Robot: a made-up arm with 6 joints. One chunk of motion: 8 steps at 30 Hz.
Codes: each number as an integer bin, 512 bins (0 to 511) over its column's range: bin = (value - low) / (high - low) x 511, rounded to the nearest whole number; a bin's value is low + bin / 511 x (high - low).
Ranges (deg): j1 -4..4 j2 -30..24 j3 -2..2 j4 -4..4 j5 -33..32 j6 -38..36
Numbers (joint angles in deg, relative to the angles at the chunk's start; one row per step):
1: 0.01 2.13 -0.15 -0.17 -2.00 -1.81
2: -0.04 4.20 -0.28 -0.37 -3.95 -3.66
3: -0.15 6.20 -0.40 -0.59 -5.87 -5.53
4: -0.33 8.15 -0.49 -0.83 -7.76 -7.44
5: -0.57 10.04 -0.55 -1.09 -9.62 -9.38
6: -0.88 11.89 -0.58 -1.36 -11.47 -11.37
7: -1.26 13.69 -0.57 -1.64 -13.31 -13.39
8: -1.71 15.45 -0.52 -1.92 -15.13 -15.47
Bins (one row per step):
1: 256 304 236 245 244 250
2: 253 324 220 232 228 237
3: 246 343 204 218 213 224
4: 234 361 193 202 198 211
5: 219 379 185 186 184 198
6: 199 396 181 169 169 184
7: 175 413 183 151 155 170
8: 146 430 189 133 140 156

